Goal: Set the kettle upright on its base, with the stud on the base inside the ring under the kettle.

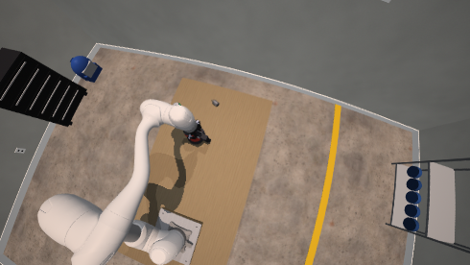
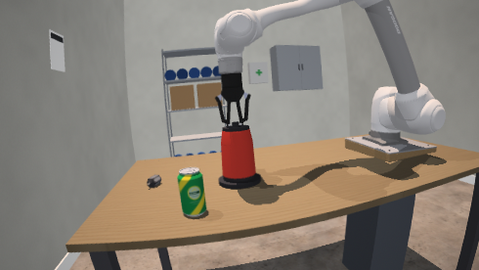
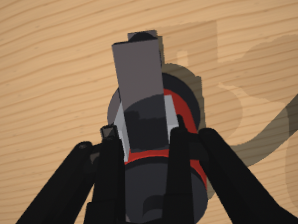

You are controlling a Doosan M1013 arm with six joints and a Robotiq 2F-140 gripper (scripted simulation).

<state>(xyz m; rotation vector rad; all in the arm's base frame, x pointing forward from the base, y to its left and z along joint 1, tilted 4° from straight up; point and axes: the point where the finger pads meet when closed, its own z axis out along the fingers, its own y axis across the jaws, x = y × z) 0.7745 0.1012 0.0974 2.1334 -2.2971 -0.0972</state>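
The red kettle lies 5 cm below my hand and 3 cm to the left of it. From my hand the other things lie so: yellow can 29 cm to the left, 16 cm ahead, 11 cm below; then small dark object 33 cm ahead, 15 cm below, 3 cm to the left; then round black base 16 cm below, 7 cm to the left.
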